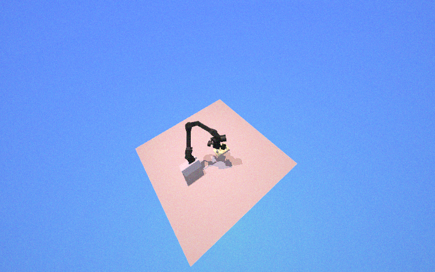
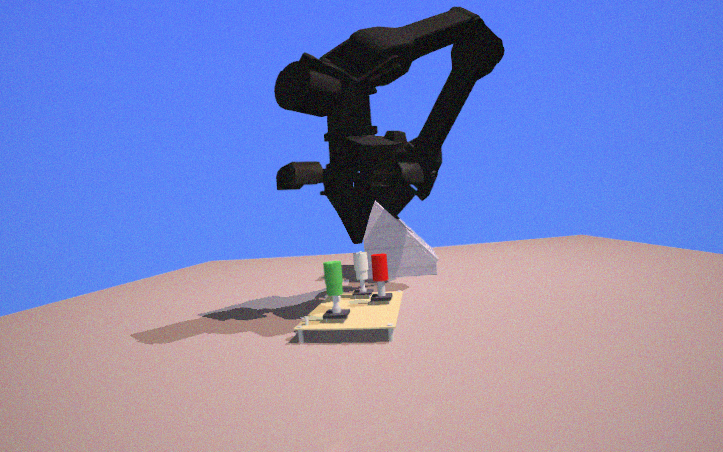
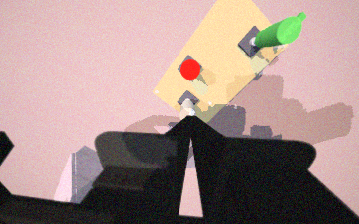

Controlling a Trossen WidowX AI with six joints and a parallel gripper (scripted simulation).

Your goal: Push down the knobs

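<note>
My gripper tip is 3 cm above the white knob. Round my gripper tip: green knob: 10 cm ahead, 2 cm below.
</note>
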